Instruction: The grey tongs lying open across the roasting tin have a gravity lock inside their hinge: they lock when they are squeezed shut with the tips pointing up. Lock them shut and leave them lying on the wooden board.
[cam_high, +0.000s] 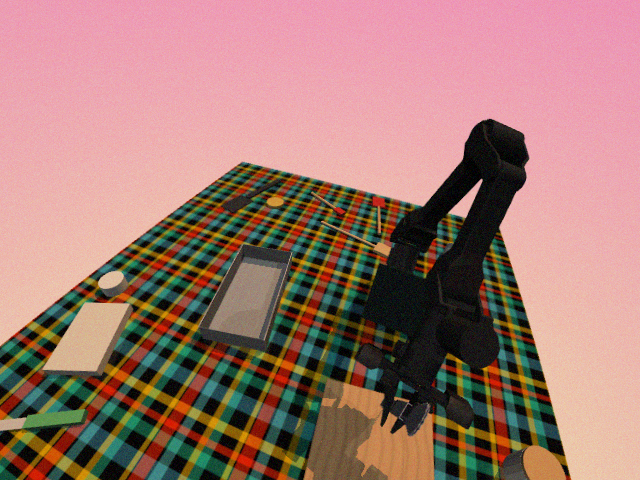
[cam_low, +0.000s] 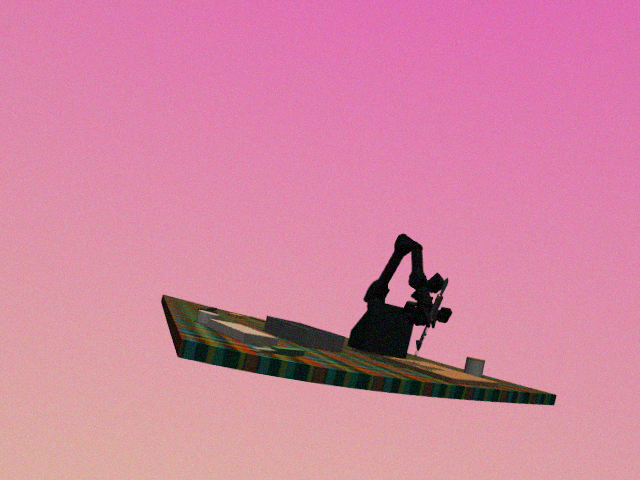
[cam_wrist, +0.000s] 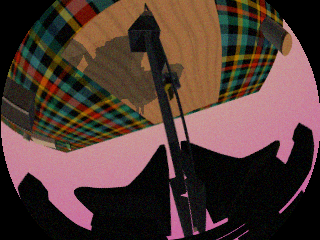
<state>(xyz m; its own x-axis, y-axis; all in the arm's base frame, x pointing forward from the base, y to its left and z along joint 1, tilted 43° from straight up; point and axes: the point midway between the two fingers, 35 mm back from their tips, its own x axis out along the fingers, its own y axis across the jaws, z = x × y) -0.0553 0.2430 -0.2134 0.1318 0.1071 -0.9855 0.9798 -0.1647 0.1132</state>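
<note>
The wooden board lies 2 cm behind my gripper tip, 6 cm to the left of it and 15 cm below it. The rest, counted from my gripper tip: pale block (67 cm ahead, 8 cm to the left, 14 cm below); green-handled tool (61 cm ahead, 26 cm to the left, 15 cm below); grey roasting tin (40 cm ahead, 22 cm to the right, 13 cm below).
</note>
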